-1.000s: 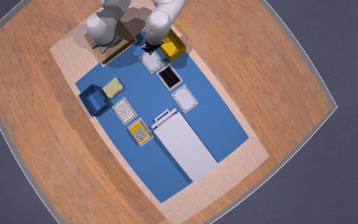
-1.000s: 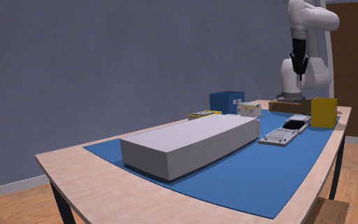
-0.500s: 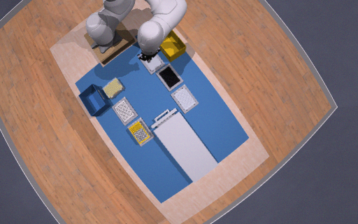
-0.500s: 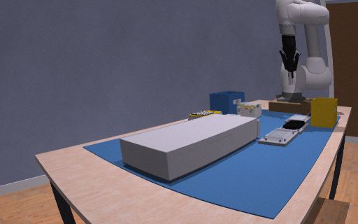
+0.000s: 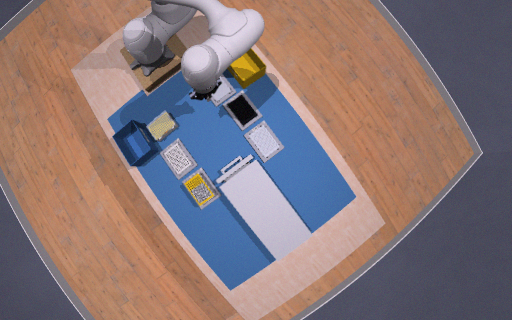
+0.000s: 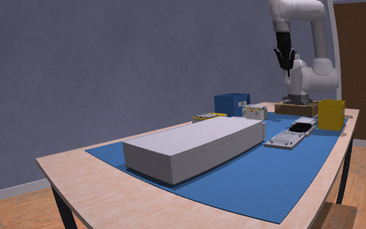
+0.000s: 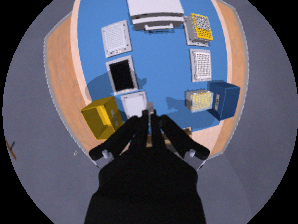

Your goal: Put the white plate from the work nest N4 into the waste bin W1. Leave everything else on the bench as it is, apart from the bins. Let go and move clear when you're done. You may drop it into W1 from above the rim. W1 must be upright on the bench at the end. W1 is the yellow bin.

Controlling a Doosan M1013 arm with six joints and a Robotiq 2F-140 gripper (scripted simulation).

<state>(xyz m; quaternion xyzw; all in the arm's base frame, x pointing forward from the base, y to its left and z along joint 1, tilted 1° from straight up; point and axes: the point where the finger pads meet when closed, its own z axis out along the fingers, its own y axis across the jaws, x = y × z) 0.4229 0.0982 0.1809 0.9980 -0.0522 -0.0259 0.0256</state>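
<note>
The white plate is 100 mm ahead of my hand, 280 mm to the right of it and 210 mm below it. The rest, counted from my hand: black plate (90 mm ahead, 110 mm to the left, 210 mm below); grey nest (100 mm ahead, 280 mm to the right, 230 mm below); yellow bin (90 mm behind, 240 mm to the left, 190 mm below).
</note>
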